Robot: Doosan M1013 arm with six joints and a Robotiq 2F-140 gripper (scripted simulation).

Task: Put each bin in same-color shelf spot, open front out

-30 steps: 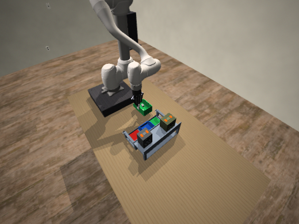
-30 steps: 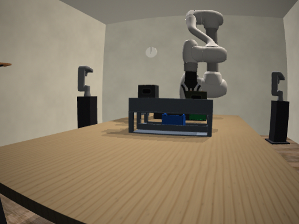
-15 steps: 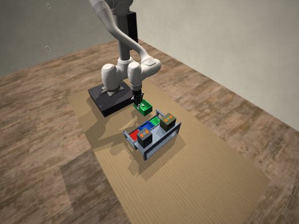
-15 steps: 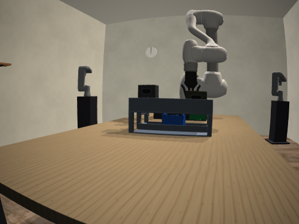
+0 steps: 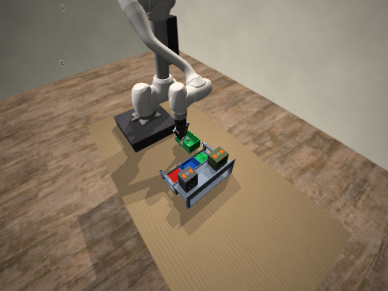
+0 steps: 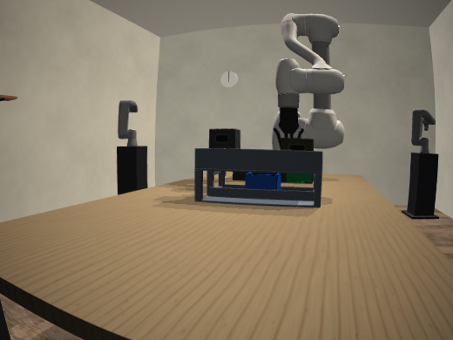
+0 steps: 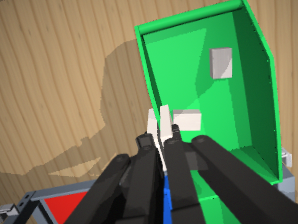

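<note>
Now: the green bin 50 mm to the left of my hand and 40 mm below it. The rest, counted from my hand: blue bin: 190 mm ahead, 80 mm to the right, 70 mm below; olive box: 300 mm ahead, 40 mm above, 30 mm to the left; black box: 280 mm ahead, 200 mm to the right, 50 mm above.
</note>
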